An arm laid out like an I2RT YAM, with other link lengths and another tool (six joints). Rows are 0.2 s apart.
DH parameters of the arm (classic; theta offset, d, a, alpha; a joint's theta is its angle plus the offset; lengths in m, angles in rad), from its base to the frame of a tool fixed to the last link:
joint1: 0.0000 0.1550 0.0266 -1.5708
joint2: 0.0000 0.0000 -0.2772 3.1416
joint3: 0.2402 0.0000 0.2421 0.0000
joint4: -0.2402 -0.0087 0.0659 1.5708
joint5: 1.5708 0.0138 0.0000 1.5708
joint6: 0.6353 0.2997 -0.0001 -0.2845
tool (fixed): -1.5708 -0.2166 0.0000 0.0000
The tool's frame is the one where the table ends.
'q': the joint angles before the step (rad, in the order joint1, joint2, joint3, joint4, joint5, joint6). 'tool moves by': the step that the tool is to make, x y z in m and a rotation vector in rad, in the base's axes. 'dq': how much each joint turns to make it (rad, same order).
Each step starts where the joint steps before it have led.
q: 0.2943 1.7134 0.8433 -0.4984 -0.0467 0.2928
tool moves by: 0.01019 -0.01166 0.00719 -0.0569 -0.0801 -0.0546
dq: -0.0179 0.0000 -0.0004 0.0614 0.0835 0.0179
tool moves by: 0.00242 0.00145 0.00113 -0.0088 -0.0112 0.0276
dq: 0.0000 0.0000 0.0000 0.0095 0.0038 -0.0297
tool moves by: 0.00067 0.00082 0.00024 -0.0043 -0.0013 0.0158
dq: 0.0000 0.0000 0.0000 0.0007 0.0001 -0.0165
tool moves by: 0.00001 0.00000 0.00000 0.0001 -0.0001 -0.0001
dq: 0.0000 0.0000 0.0000 0.0001 0.0000 0.0001
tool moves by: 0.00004 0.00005 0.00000 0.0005 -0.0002 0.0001
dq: 0.0000 0.0000 0.0000 0.0003 -0.0004 0.0000
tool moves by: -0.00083 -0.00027 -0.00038 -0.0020 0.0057 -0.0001
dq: 0.0000 0.0000 0.0000 -0.0060 0.0004 0.0000
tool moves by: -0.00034 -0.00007 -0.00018 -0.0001 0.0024 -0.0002
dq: 0.0000 0.0000 0.0000 -0.0023 -0.0005 0.0003
